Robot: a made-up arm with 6 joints.
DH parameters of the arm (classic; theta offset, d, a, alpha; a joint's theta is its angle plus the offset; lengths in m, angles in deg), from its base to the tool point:
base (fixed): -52.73 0 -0.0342 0
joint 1: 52.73 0.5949 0.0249 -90
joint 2: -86.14 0 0.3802 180
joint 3: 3.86 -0.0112 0.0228 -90
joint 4: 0 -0.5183 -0.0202 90
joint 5: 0 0.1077 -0.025 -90
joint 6: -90 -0.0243 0.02 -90
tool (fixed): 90 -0.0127 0 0
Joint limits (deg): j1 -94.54..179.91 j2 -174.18..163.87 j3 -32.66..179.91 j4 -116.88..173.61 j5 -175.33..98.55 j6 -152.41..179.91
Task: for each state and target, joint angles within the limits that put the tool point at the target. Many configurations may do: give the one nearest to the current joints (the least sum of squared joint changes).
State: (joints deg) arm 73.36 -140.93 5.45 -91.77 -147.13 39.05
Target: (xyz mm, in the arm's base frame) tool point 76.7 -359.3 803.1
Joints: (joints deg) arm 104.80 -138.21 -17.83 -81.54 -149.18 36.91
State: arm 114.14 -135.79 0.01 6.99 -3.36 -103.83
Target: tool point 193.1 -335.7 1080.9
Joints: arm 108.88 -102.01 -2.40 5.51 -0.14 -103.91
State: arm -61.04 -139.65 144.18 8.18 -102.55 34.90
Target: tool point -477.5 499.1 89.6
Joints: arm -56.59 -113.03 119.19 2.01 -99.64 36.78
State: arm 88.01 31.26 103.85 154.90 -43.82 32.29
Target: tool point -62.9 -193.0 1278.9
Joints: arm 100.44 23.45 147.20 142.55 -48.27 28.63
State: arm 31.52 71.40 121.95 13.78 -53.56 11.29
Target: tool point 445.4 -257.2 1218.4
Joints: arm -17.54 64.12 135.55 18.71 -55.27 11.21
